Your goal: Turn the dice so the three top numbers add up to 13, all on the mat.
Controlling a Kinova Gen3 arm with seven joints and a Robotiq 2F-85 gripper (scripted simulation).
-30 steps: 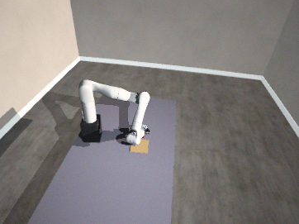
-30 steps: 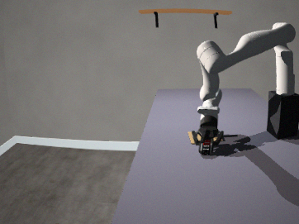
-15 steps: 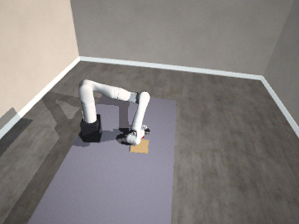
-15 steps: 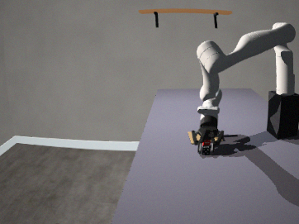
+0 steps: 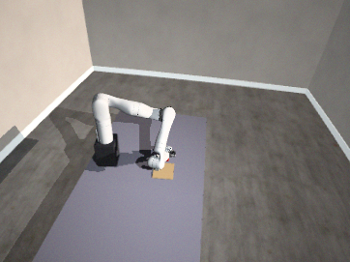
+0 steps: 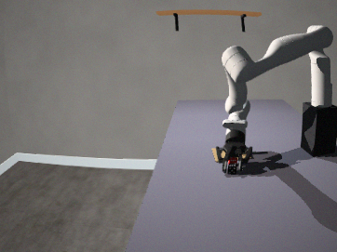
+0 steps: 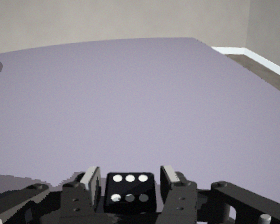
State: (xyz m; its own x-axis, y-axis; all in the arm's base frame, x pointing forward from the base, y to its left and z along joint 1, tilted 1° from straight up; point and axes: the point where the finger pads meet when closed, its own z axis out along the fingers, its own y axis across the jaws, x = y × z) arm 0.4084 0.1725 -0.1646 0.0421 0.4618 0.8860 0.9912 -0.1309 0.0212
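Now: the black die 10 mm to the right of my hand and 10 mm below it. The rest, counted from my hand: tan mat (180 mm to the right, 20 mm below); red die (80 mm to the right, 10 mm below, 10 mm behind); white die (180 mm to the right, 50 mm behind).
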